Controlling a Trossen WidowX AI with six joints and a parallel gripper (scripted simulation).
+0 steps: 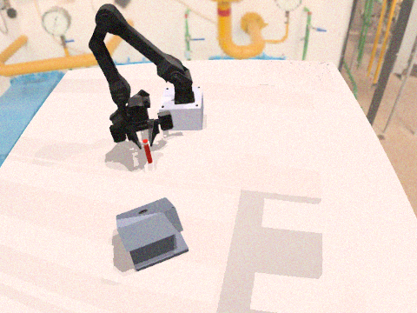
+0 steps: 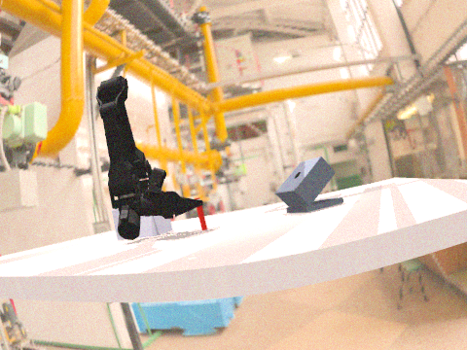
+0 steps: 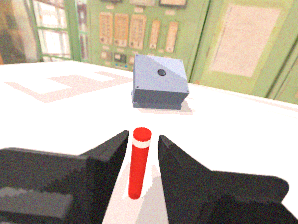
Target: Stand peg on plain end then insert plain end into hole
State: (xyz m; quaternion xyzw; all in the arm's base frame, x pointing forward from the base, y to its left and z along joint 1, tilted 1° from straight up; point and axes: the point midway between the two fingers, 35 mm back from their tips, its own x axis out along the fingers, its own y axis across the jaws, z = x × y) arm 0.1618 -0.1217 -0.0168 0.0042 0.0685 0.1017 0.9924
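Right now the red peg is 1 cm behind my gripper tip and 1 cm below it. Also, from my gripper tip: foot plate: 27 cm ahead, 3 cm to the left, 6 cm below; grey sloped panel: 25 cm ahead, 2 cm to the left.
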